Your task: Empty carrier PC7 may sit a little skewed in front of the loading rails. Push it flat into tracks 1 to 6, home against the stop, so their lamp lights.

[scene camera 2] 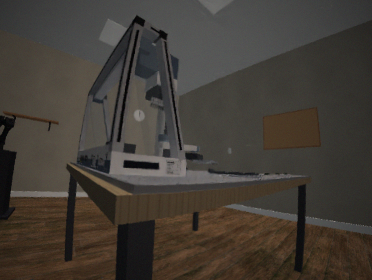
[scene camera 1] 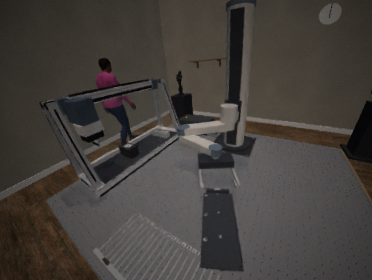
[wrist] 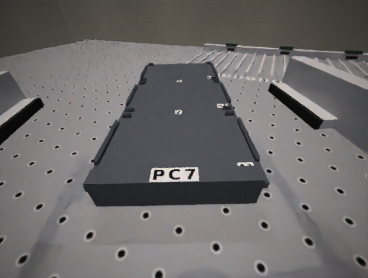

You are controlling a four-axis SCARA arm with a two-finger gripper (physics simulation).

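Pixels of known places: gripper, fingertip midpoint: [scene camera 2: 216,162] [scene camera 1: 220,187] [wrist: 159,81]; arm's base at its link origin: [scene camera 1: 233,144].
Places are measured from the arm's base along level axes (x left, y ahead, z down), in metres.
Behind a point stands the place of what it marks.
Observation:
Carrier PC7 [scene camera 1: 220,227] @(x 0.150, y 0.691, z -0.024 m) [wrist: 176,142] @(x 0.096, y 0.579, z -0.024 m) is a long, flat, dark grey tray lying on the perforated table. Its raised, labelled end faces the arm. The white loading rails [wrist: 243,61] @(x 0.087, y 0.918, z -0.014 m) lie beyond and to the right of its far end in the wrist view, and at the lower left [scene camera 1: 150,245] @(x -0.050, y 0.877, z -0.012 m) in scene camera 1. Their white stop bar [scene camera 1: 114,270] @(x -0.088, y 1.005, z -0.029 m) [wrist: 260,49] @(x 0.059, y 0.999, z -0.026 m) carries dark green blocks; I see no lit lamp. My gripper [scene camera 1: 218,180] @(x 0.093, y 0.556, z -0.090 m) [wrist: 159,81] @(x 0.093, y 0.556, z -0.090 m) is open and empty, its fingers wide apart, above the table by the labelled end. Whether the carrier touches the rails is unclear.
A white gantry frame [scene camera 1: 75,150] @(x -0.516, y 0.837, z -0.284 m) [scene camera 2: 175,100] @(x -0.517, y 0.849, z -0.266 m) with a blue and white head [scene camera 1: 82,117] @(x -0.465, y 0.766, z -0.429 m) stands left in scene camera 1. A small dark box [scene camera 1: 129,150] @(x -0.518, y 0.560, z -0.126 m) sits in it. The arm's white column [scene camera 1: 247,75] @(x 0.066, y 0.036, z -0.510 m) rises behind. A person in pink [scene camera 1: 110,90] stands beyond the gantry.

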